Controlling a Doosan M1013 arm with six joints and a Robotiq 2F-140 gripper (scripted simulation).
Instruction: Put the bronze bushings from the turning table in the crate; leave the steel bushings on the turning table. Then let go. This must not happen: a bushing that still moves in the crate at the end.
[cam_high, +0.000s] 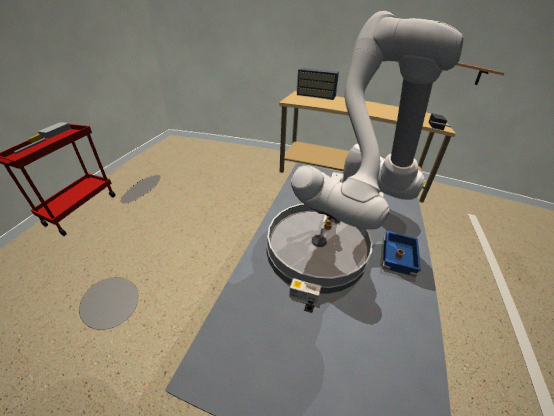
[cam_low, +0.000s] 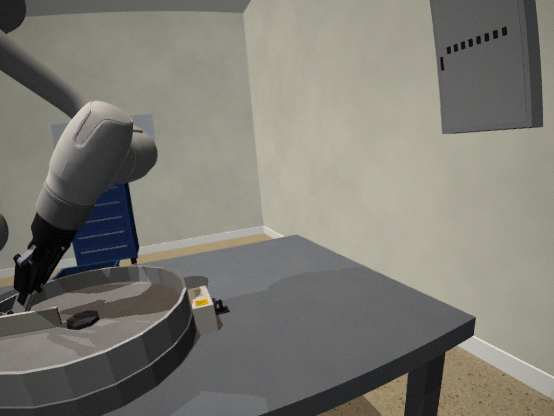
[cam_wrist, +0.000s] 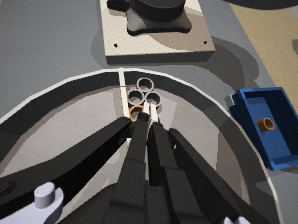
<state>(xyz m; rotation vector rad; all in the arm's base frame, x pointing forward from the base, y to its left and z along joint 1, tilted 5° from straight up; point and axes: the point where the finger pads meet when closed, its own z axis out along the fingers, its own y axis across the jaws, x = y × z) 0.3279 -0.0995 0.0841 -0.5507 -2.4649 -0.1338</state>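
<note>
My gripper is now 5 cm short of the blue crate, 33 cm to the right of it and 8 cm above it. Round my hand: round grey turning table 11 cm ahead, 3 cm to the right, 5 cm below.
</note>
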